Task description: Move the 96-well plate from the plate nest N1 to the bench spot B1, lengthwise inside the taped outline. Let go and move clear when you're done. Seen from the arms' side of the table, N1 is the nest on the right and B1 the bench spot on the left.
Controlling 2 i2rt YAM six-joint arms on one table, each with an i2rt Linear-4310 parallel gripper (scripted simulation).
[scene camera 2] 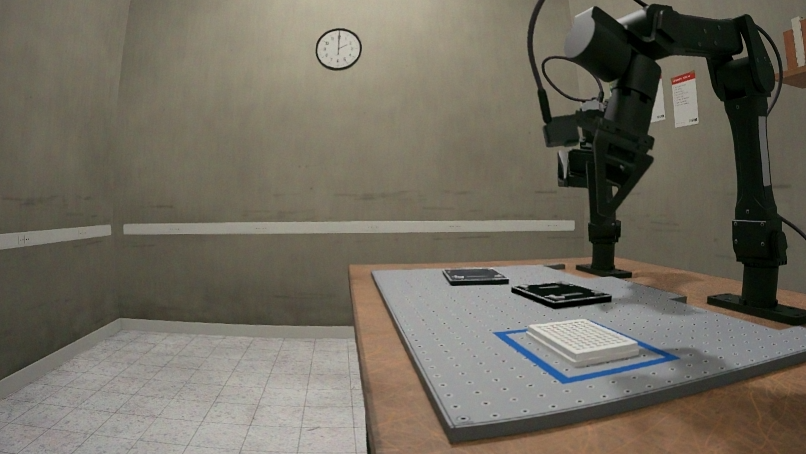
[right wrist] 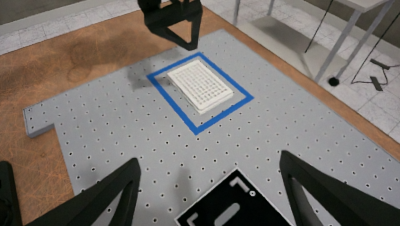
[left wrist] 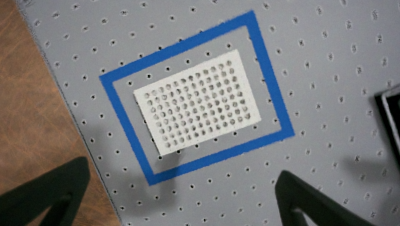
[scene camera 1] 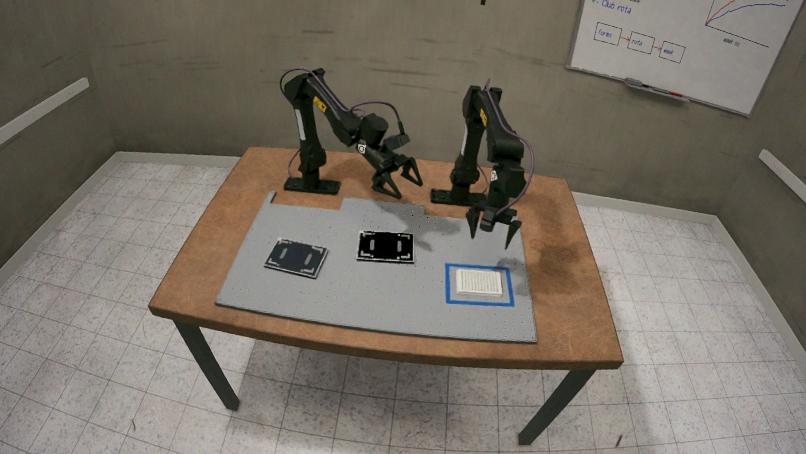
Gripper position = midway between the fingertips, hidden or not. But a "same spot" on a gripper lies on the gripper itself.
My right gripper shows in scene camera 2 (592,185), in the right wrist view and in scene camera 1; in the left wrist view it is out of frame. A white 96-well plate shows in scene camera 2 (580,342), in the right wrist view, in the left wrist view and in scene camera 1 (481,281). One and the same spot on the white 96-well plate: (left wrist: 205,111) is (right wrist: 196,86). The same spot on my right gripper: (right wrist: 334,195) is (scene camera 1: 391,179).
